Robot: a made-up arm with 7 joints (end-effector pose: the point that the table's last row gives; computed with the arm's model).
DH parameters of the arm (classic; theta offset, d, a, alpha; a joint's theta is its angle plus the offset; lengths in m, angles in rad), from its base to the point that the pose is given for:
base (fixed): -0.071 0 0 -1.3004
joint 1: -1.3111 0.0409 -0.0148 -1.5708
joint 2: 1.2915 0 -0.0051 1.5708
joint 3: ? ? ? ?
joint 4: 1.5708 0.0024 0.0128 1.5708
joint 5: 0 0.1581 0 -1.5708
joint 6: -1.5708 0 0.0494 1.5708
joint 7: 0 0 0 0
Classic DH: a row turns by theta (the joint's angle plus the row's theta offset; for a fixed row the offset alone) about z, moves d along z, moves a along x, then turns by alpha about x.
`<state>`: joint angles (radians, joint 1 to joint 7).
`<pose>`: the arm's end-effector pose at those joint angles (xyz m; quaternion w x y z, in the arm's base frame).
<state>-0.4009 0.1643 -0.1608 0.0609 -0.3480 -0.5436 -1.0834</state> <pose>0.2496 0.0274 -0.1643 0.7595 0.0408 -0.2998 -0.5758</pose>
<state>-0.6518 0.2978 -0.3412 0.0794 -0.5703 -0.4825 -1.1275</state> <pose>0.2820 0.0010 -0.1165 0.6613 0.0269 -0.3338 -0.6713</pose>
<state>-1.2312 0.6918 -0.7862 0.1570 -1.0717 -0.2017 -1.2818</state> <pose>0.3286 -0.0165 -0.0228 0.5016 0.0724 -0.1731 -0.8445</pose>
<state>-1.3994 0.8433 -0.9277 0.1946 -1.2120 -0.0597 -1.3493</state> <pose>0.3407 0.0035 0.0025 0.4994 0.0892 -0.0717 -0.8588</pose>
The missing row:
joint 3: 1.5708 -0.1911 0.021 -1.5708
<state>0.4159 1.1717 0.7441 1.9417 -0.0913 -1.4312 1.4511</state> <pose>-0.1273 0.3692 -0.0846 0.3093 0.5760 -0.1750 0.7361</pose>
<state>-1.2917 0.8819 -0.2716 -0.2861 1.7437 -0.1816 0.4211</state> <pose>0.2581 0.0272 0.1121 0.0527 0.7242 -0.6208 0.2955</pose>
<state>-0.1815 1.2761 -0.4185 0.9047 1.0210 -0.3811 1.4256</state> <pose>0.1313 0.3550 -0.1805 0.4699 0.8508 -0.2339 -0.0269</pose>
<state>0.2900 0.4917 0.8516 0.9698 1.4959 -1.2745 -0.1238</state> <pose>-0.0649 0.2599 -0.2822 0.7430 0.4249 0.3402 -0.3894</pose>
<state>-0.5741 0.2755 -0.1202 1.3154 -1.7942 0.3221 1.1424</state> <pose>0.1926 0.1080 -0.3477 0.3746 -0.2972 0.6747 0.5622</pose>
